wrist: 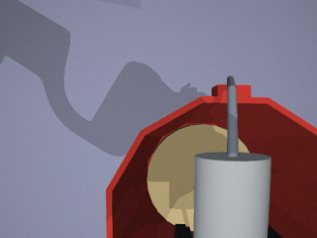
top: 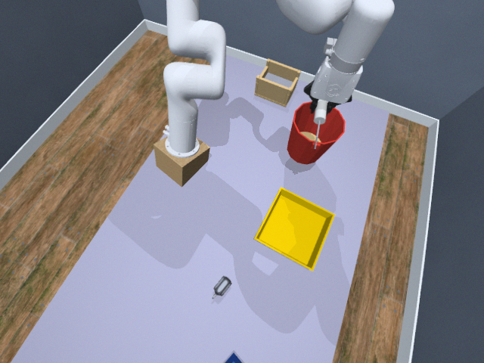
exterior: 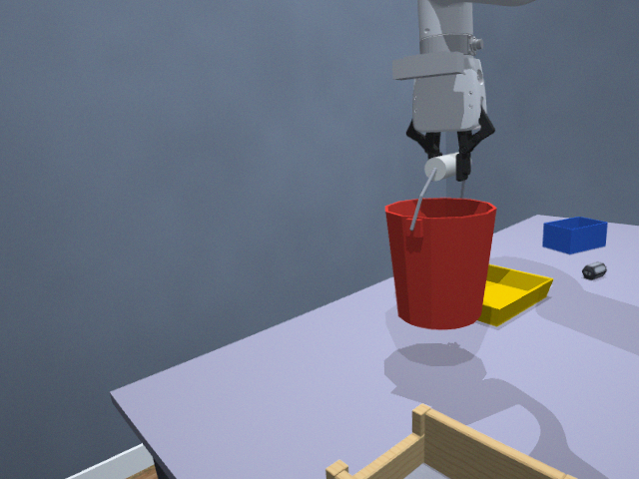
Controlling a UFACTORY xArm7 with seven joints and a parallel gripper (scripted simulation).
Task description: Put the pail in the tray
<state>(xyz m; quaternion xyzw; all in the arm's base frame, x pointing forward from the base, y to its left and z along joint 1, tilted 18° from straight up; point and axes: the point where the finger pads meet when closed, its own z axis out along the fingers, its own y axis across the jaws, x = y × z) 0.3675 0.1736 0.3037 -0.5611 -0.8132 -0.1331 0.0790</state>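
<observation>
My gripper is now 1 cm short of the pail handle and 3 cm above it. The rest, counted from my hand: red pail (1 cm ahead, 9 cm below); then wooden crate (26 cm behind, 27 cm to the left, 28 cm below); then yellow drip tray (14 cm ahead, 26 cm to the right, 31 cm below).
</observation>
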